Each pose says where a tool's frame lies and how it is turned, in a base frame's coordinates. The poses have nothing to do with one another.
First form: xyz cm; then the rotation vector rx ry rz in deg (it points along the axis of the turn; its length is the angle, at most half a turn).
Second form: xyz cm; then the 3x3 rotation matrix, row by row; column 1 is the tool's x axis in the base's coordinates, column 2 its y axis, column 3 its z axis. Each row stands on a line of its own. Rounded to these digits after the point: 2 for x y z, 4 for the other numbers.
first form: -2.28 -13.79 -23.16 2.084 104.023 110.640
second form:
-2.28 -13.79 -23.16
-0.8816 -0.3257 0.3417
0.3611 0.0009 0.9325
-0.3040 0.9455 0.1168

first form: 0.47 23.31 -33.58 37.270 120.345 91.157
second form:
0.47 23.31 -33.58
-0.8003 0.1112 0.5892
0.5973 0.2339 0.7671
-0.0525 0.9659 -0.2537

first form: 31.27 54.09 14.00 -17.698 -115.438 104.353
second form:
31.27 54.09 14.00
-0.8934 -0.1047 -0.4369
0.4242 0.1241 -0.8970
0.1481 -0.9867 -0.0664

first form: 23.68 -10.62 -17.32 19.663 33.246 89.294
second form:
23.68 -10.62 -17.32
-0.0809 -0.8326 0.5480
0.9882 0.0047 0.1530
-0.1299 0.5539 0.8224

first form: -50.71 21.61 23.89 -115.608 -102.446 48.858
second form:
-50.71 21.61 23.89
0.0424 0.7873 -0.6152
0.9735 -0.1710 -0.1517
-0.2246 -0.5925 -0.7737

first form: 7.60 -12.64 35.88 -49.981 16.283 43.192
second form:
7.60 -12.64 35.88
0.7119 -0.6988 -0.0700
0.4787 0.4099 0.7764
-0.5139 -0.5862 0.6263

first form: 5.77 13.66 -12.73 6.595 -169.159 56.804
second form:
5.77 13.66 -12.73
-0.9970 -0.0779 -0.0003
-0.0620 0.7949 -0.6036
0.0472 -0.6017 -0.7973

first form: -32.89 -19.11 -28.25 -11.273 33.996 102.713
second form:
-32.89 -19.11 -28.25
-0.3077 -0.9368 0.1665
0.8512 -0.1928 0.4882
-0.4252 0.2920 0.8567

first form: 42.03 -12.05 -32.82 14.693 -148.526 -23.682
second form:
42.03 -12.05 -32.82
-0.8579 -0.1035 -0.5033
-0.2549 0.9362 0.2419
0.4461 0.3359 -0.8296

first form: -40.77 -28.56 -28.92 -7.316 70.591 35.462
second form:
-40.77 -28.56 -28.92
0.1920 -0.5061 0.8408
0.3724 0.8302 0.4147
-0.9080 0.2335 0.3479

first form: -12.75 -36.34 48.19 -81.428 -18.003 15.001
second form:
-12.75 -36.34 48.19
0.9305 0.0091 -0.3661
0.3617 0.1328 0.9228
0.0571 -0.9911 0.1203

